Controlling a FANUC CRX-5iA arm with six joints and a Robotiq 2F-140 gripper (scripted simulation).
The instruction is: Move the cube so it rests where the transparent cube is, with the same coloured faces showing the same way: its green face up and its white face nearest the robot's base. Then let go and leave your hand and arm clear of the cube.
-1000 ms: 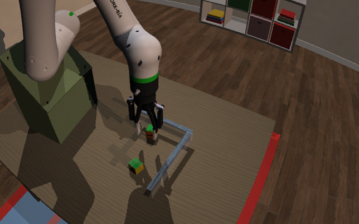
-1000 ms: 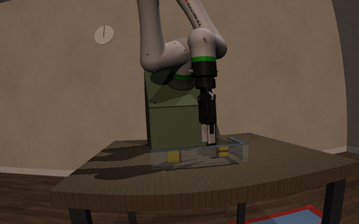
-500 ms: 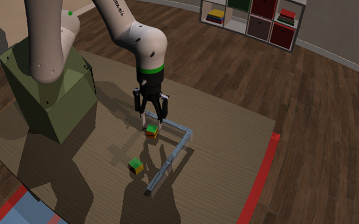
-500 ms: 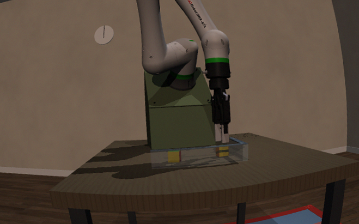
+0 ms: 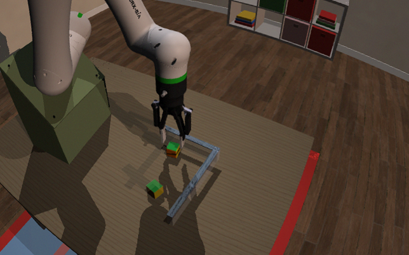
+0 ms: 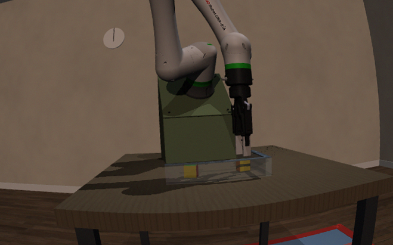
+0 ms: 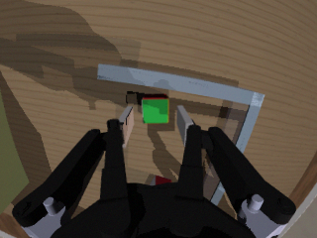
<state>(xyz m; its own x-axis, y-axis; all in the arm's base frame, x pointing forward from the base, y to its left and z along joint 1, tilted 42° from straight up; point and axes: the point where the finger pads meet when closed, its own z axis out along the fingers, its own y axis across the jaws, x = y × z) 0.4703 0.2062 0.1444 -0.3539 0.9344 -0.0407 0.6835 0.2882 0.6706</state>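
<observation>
My gripper is now 160 mm to the left of the transparent target cube, 90 mm short of it and 60 mm above it. Also, from my hand: see-through wall: 170 mm ahead, 50 mm to the right, 40 mm below.
</observation>
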